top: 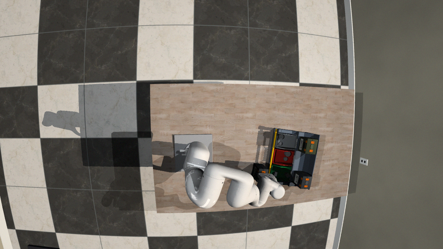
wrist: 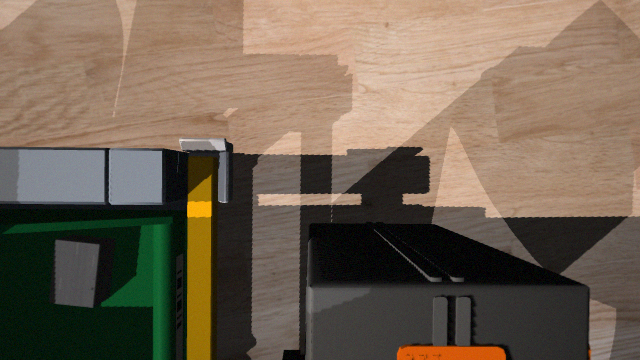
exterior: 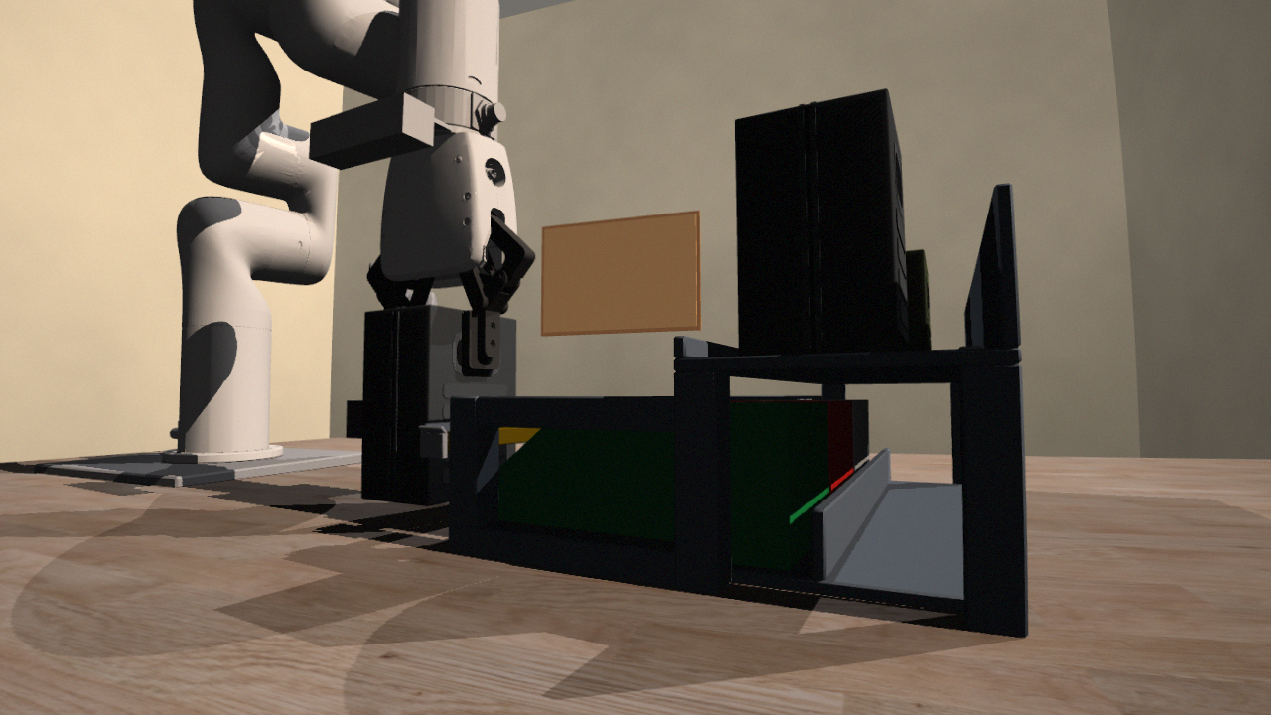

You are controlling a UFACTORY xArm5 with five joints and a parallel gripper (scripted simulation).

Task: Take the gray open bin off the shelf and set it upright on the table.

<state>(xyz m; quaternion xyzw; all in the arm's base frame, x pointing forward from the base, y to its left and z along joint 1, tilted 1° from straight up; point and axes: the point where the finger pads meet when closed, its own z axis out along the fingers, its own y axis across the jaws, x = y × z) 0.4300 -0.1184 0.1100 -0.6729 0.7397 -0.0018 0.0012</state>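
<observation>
Now: hand 9 cm short of the yellow bar, 10 cm to the right of it and 6 cm above it. Round my hand: red bin 19 cm ahead, 9 cm to the left, 8 cm below; dark box 4 cm below; green bin 18 cm ahead, 2 cm to the right, 8 cm below.
</observation>
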